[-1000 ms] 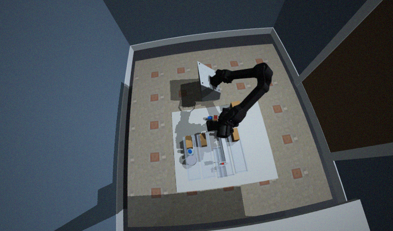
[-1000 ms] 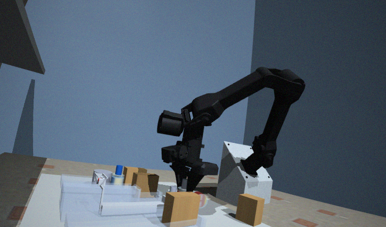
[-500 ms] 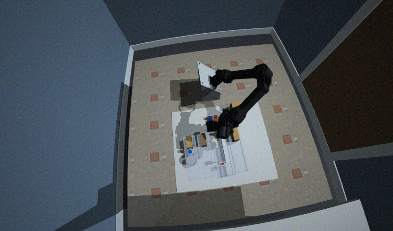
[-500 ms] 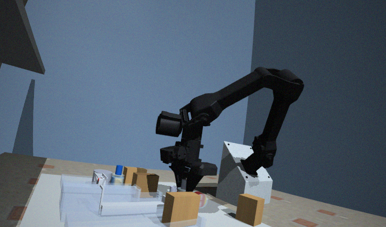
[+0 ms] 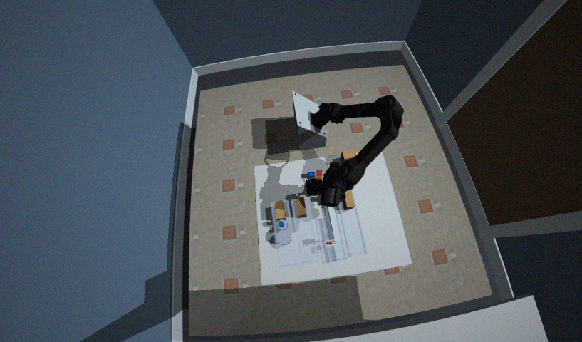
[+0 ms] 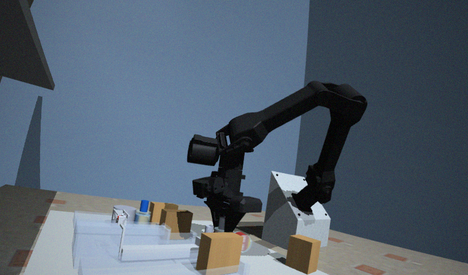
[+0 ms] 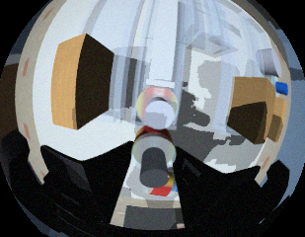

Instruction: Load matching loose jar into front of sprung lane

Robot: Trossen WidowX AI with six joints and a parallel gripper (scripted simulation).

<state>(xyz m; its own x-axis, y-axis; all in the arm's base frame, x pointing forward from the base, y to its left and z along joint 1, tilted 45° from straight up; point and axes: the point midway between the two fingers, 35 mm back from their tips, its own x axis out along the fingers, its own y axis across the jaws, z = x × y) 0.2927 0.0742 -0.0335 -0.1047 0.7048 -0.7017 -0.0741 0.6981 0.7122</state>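
Right now my gripper tip is 18 cm short of the lane, 3 cm above it and 1 cm to the left of it. Also, from my gripper tip: grey cylinder: 20 cm to the right, 19 cm ahead, 2 cm below.
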